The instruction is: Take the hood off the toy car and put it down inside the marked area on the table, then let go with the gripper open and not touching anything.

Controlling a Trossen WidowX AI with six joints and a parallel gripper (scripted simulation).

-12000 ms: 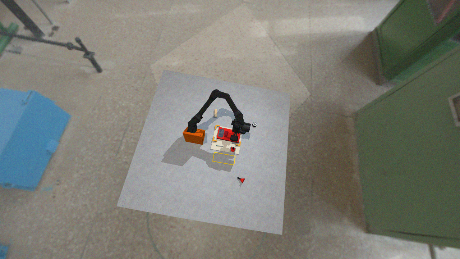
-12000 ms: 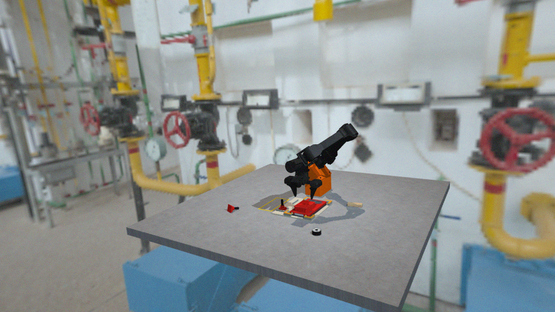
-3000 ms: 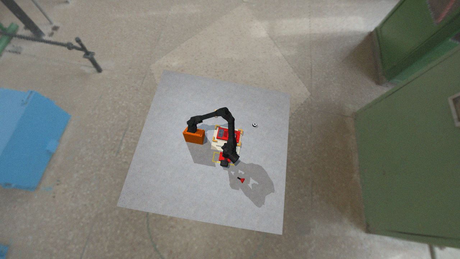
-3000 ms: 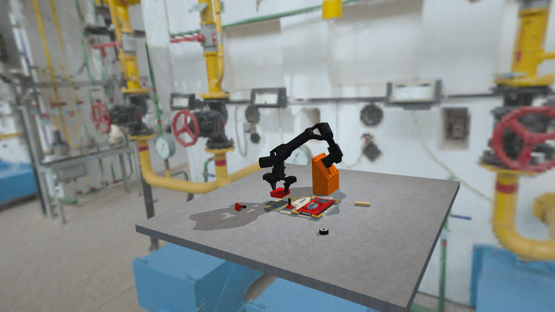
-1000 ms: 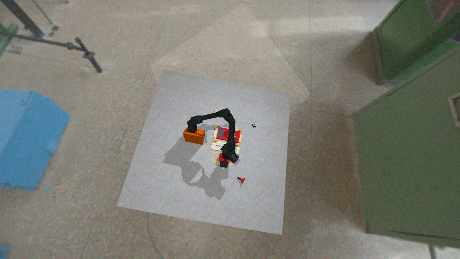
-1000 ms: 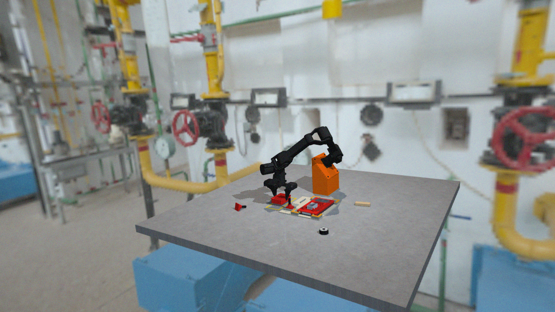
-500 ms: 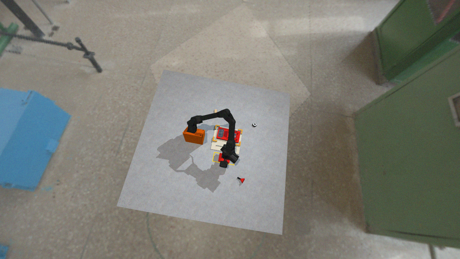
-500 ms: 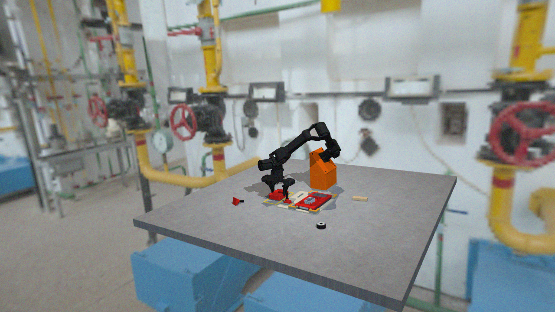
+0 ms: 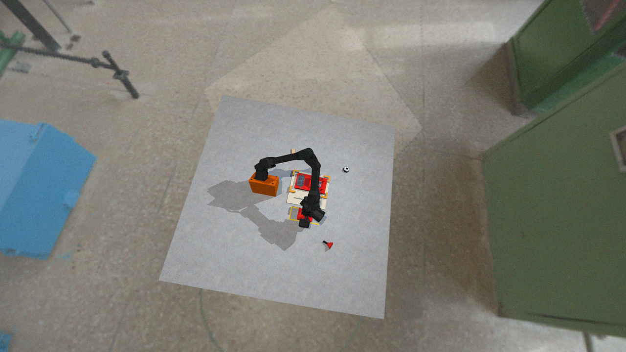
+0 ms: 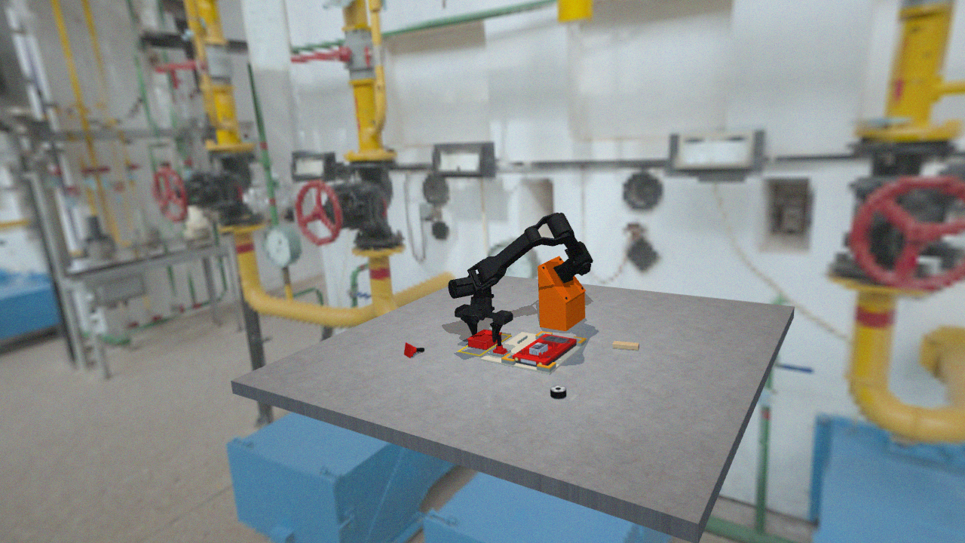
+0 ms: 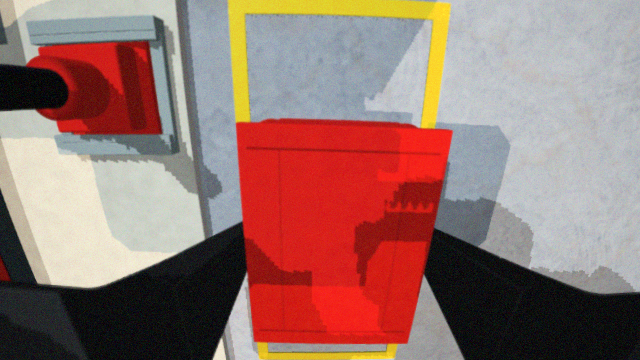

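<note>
The red hood panel is right at my gripper tip. From my gripper tip the other things lie so: white wheel: 20 cm ahead, 38 cm to the left.
</note>
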